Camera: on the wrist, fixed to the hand. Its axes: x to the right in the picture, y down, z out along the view.
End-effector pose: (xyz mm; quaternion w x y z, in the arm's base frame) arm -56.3 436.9 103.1 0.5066 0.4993 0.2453 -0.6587
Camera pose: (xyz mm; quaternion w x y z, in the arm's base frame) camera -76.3 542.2 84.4 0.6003 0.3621 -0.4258 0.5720
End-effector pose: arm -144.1 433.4 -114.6 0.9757 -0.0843 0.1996 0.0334
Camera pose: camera -196.8 358.0 -172.6 0.0595 -0.2146 -0.2419 -0.9444
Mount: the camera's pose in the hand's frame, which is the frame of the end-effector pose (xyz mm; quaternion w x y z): -27.8 -60.2 -86.2 0.0037 0.0239 0.1611 0.9866
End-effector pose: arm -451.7 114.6 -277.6 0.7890 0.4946 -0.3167 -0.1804
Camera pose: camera -411.9 161.8 -367.1 0.2201 -0.2627 -0.3664 0.8650
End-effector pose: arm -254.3 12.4 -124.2 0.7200 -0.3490 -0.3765 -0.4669
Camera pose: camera -299.8 -69.1 -180.0 0.5323 -0.2803 0.4478 0.6614
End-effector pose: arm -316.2 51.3 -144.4 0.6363 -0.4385 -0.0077 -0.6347
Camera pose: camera -417.8 36.1 -180.2 0.6403 0.1082 0.5199 0.5550
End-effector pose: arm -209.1 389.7 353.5 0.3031 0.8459 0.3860 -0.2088
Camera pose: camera -262.8 464.4 411.5 0.1247 0.4249 -0.7893 0.4253
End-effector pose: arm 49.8 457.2 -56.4 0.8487 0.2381 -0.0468 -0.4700
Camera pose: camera 13.9 484.3 -155.4 0.4687 0.0507 -0.1096 0.8751
